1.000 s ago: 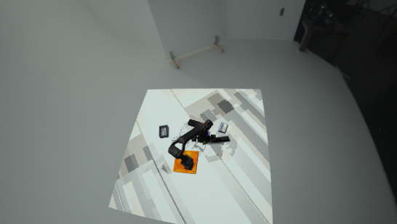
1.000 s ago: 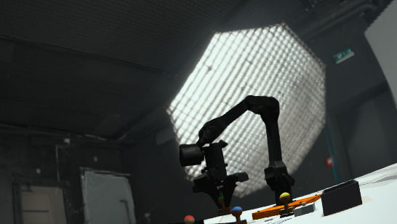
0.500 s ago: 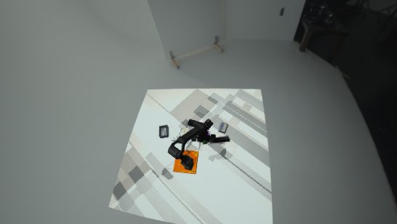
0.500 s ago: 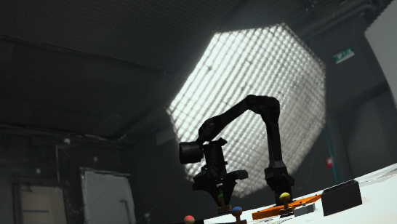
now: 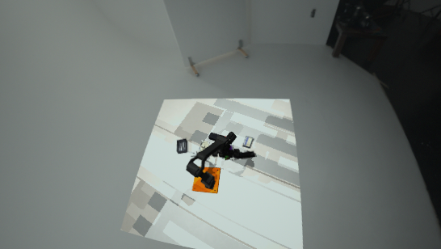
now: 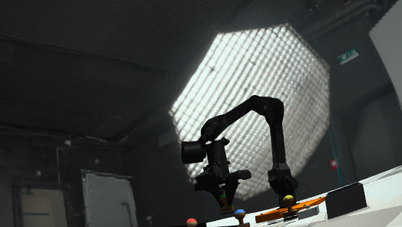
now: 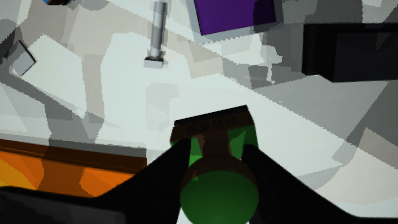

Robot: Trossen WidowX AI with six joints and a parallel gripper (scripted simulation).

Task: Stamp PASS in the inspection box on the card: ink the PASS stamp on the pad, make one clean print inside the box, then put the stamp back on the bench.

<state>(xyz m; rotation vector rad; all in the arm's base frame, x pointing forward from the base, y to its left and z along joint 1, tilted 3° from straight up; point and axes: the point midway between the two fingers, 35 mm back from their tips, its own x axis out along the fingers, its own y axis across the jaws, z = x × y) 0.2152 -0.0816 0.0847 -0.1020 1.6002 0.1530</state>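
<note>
Right now the purple ink pad is 90 mm ahead of my gripper tip, 10 mm to the left of it and 80 mm below it. From my gripper tip the other things lie so: green-knobbed stamp: right at my gripper tip; then grey bolt: 30 mm ahead, 50 mm to the left, 80 mm below; then blue-knobbed stamp: 60 mm ahead, 120 mm to the left, 60 mm below.
</note>
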